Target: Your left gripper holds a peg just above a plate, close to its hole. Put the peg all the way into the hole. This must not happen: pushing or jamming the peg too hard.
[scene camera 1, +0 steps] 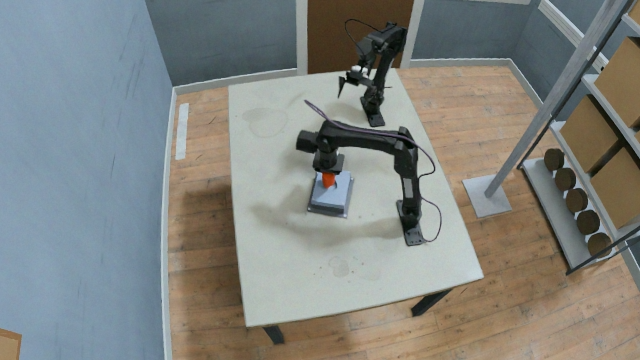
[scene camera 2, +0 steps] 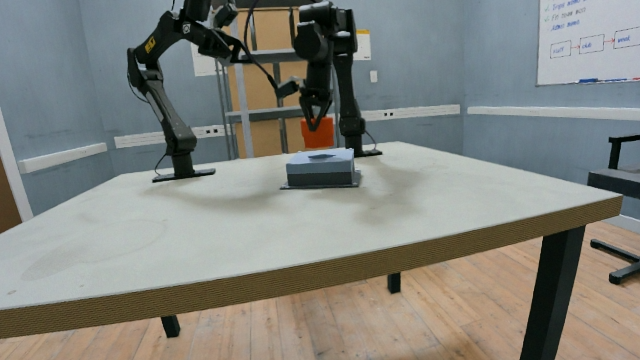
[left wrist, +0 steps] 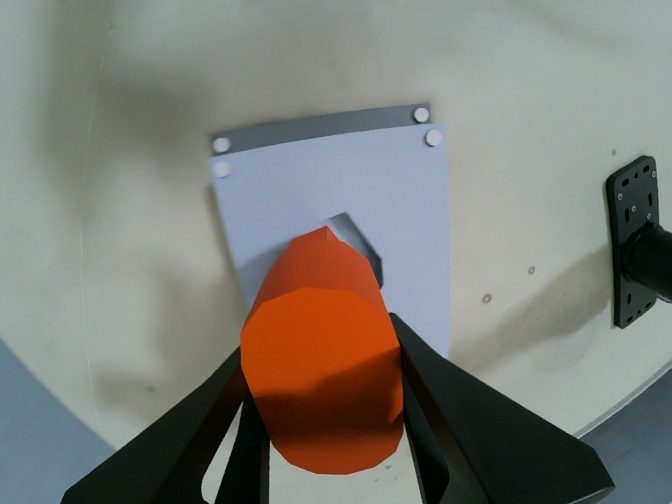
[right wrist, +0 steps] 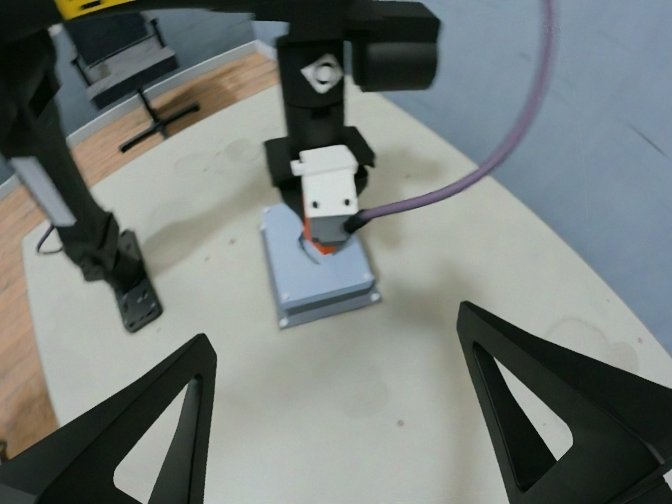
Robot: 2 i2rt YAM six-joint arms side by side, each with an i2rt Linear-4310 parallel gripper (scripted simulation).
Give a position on a grey base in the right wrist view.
At 289,316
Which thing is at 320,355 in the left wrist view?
An orange many-sided peg.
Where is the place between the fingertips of my right gripper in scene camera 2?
At 242,58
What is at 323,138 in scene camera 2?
An orange many-sided peg.
